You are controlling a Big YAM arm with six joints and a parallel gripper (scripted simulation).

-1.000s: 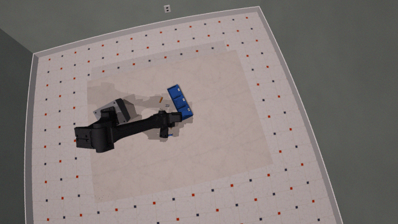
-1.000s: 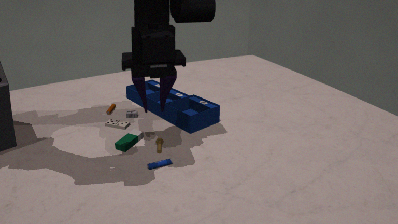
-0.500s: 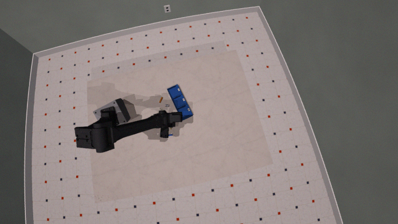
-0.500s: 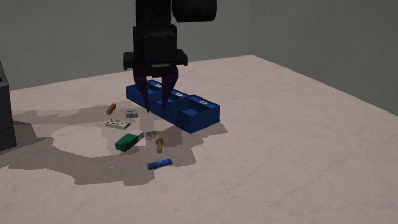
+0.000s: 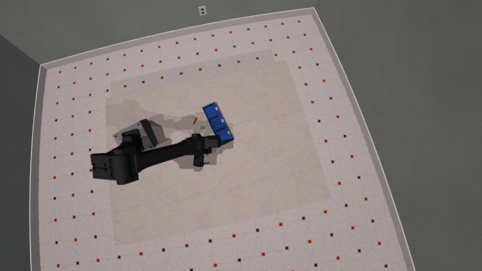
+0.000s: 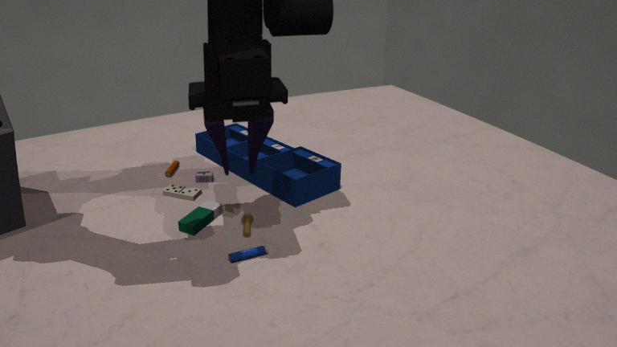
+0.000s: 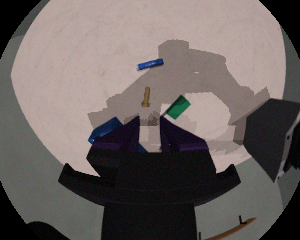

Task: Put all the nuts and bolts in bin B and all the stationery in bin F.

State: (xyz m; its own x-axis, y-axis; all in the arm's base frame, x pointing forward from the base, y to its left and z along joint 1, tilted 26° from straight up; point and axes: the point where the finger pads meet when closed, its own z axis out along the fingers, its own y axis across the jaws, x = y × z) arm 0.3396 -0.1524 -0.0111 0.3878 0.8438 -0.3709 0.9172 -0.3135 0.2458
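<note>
The brass bolt is 80 mm below my hand and 10 mm ahead of it. Also, from my hand: white domino (130 mm to the left, 80 mm below, 30 mm behind); then green block (80 mm below, 50 mm to the left, 30 mm behind); then blue cylinder (80 mm below, 60 mm to the right, 20 mm behind).
</note>
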